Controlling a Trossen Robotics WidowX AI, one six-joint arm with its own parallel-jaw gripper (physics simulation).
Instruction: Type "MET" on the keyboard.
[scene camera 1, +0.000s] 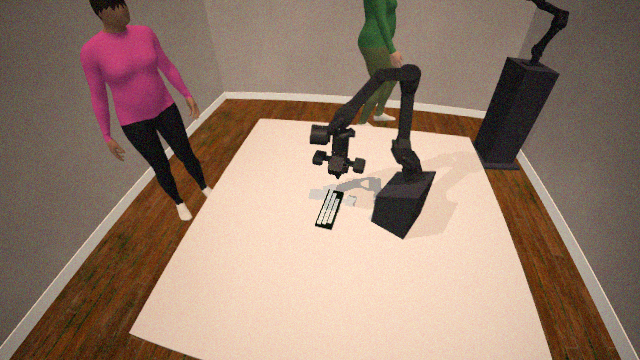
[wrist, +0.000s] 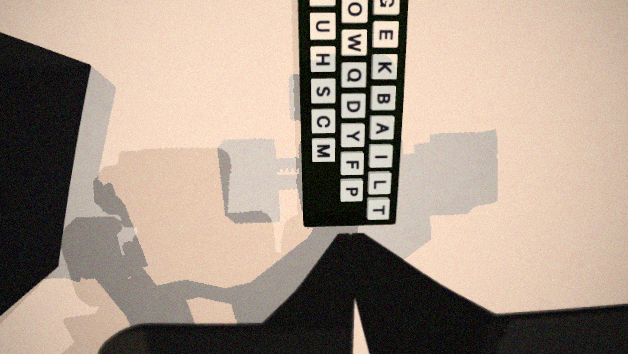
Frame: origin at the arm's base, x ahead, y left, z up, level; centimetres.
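Seen in the pictures: gripper, between the fingertips: (scene camera 1: 337, 178) (wrist: 350, 246); arm's base, origin of its link: (scene camera 1: 415, 178).
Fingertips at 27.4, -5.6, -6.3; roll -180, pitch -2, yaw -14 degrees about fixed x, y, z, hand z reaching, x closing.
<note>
Pixels of each thing's middle, then the offset from my fingertips to it, as dx, dy, dz. Level surfaces: height alone.
- M key, middle of its body: (wrist: 323, 149) -0.1, +0.4, -12.0
- T key, middle of its body: (wrist: 377, 208) +2.5, -4.7, -12.0
- E key, middle of its body: (wrist: 385, 34) +5.3, +6.3, -12.0
- pale table top, height of its surface: dz -13.5
A black keyboard (scene camera 1: 323, 226) (wrist: 320, 200) with white keys in three rows lies on the pale table top; its far part is cut off by the top edge of the wrist view. In the wrist view the M key (wrist: 323, 150) ends the left row, the T key (wrist: 378, 209) ends the right row at the near end, and the E key (wrist: 385, 34) is higher in that right row. My gripper (scene camera 1: 338, 176) (wrist: 350, 246) is shut and empty. Its tips appear just below the keyboard's near edge in the wrist view, and in the scene view they hang above the table near the keyboard's end.
The arm's dark base block (scene camera 1: 400, 210) stands on the pale table top (scene camera 1: 320, 290), right of the keyboard. A person in pink (scene camera 1: 132, 75) stands at the left and a person in green (scene camera 1: 380, 30) behind. A dark pedestal (scene camera 1: 517, 110) with another arm stands at the back right.
</note>
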